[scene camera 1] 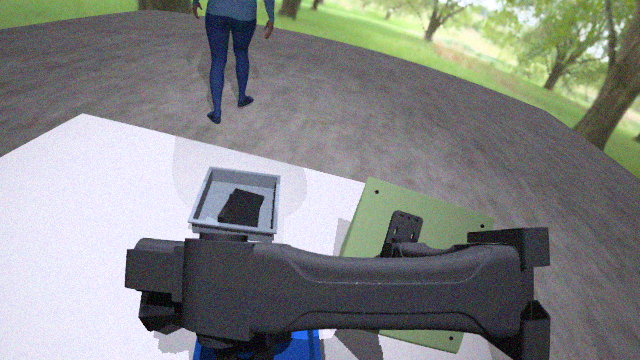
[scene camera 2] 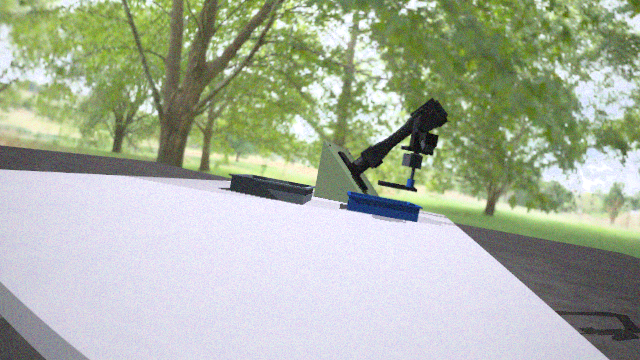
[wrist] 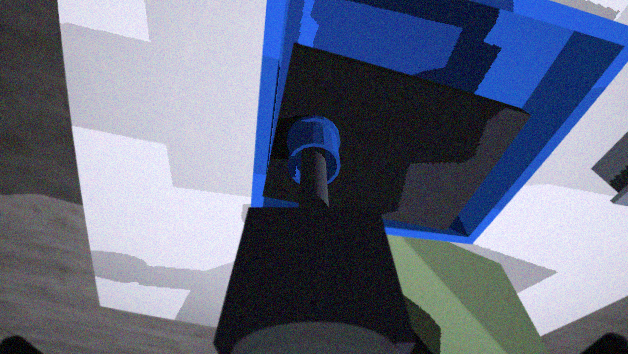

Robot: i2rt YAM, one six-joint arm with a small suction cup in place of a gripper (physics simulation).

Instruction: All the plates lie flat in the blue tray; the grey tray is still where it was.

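Where they show: hand, tool point: [scene camera 2: 409, 189] [wrist: 313, 131]; arm's base, link origin: [scene camera 1: 396, 257] [scene camera 2: 352, 171].
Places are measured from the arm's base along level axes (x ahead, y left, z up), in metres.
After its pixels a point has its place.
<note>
My suction cup [scene camera 2: 410, 183] [wrist: 314, 150] @(x 0.226, y 0.288, z -0.033 m) has a dark, thin square plate [scene camera 2: 390, 185] @(x 0.287, y 0.231, z -0.030 m) [wrist: 375, 100] @(x 0.262, y 0.272, z -0.025 m) stuck to it near one edge. The plate is about level, apart from the blue tray [scene camera 1: 306, 347] @(x 0.128, y 0.201, z -0.127 m) [scene camera 2: 382, 207] @(x 0.332, y 0.226, z -0.103 m) [wrist: 257, 190] @(x 0.122, y 0.288, z -0.080 m) and above it. In scene camera 1, the arm hides the cup, the held plate and much of the blue tray. In the wrist view, the held plate hides part of the tray floor. The grey tray [scene camera 1: 220, 182] @(x 0.528, y -0.195, z -0.126 m) [scene camera 2: 265, 189] @(x 0.525, y -0.086, z -0.106 m) [wrist: 607, 165] @(x 0.303, y -0.035, z -0.119 m) stands beside the blue one. Dark plates [scene camera 1: 242, 207] @(x 0.402, y -0.094, z -0.096 m) lie in it, seemingly stacked slightly offset; their number is unclear.
The green slanted base board [scene camera 1: 430, 200] @(x -0.042, y -0.103, z 0.103 m) [scene camera 2: 327, 175] @(x 0.113, y -0.065, z -0.036 m) [wrist: 455, 270] @(x 0.114, y 0.020, z -0.081 m) stands beside the trays and carries the arm. The arm's long dark link [scene camera 1: 400, 295] @(x 0.107, y 0.342, z 0.306 m) crosses low over the scene in scene camera 1. A person in blue [scene camera 1: 230, 50] is beyond the white table [scene camera 1: 100, 200] @(x 0.797, y 0.053, z -0.130 m) [scene camera 2: 250, 275] @(x 1.094, y 0.274, z -0.130 m).
</note>
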